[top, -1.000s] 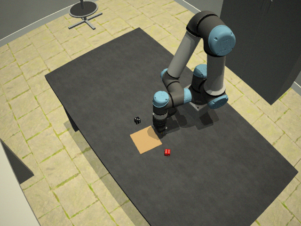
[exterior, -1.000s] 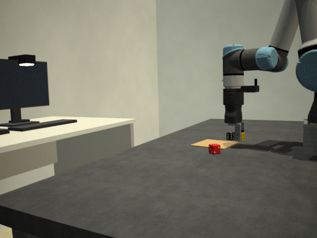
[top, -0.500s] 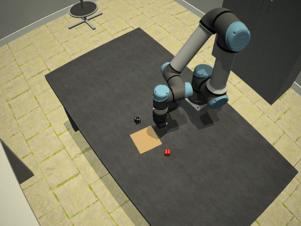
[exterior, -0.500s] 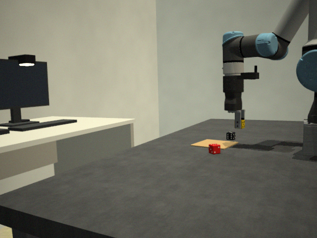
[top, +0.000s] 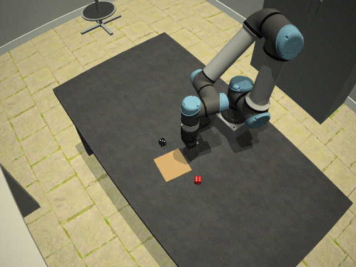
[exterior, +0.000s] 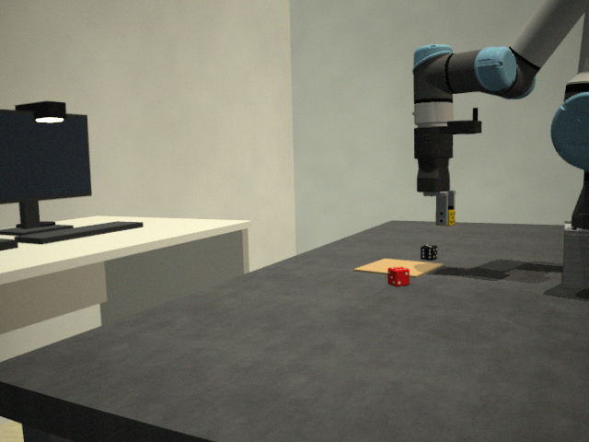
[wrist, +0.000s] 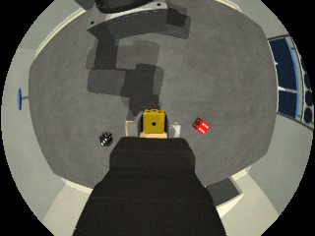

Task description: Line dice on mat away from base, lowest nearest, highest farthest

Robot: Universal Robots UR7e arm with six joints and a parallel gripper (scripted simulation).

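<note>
My gripper is now 10 cm short of the tan mat, 2 cm to the left of it and 12 cm above it. Also, from my hand: black die 8 cm ahead, 15 cm to the right, 10 cm below; yellow die right at my hand; red die 5 cm ahead, 12 cm to the left, 10 cm below.
</note>
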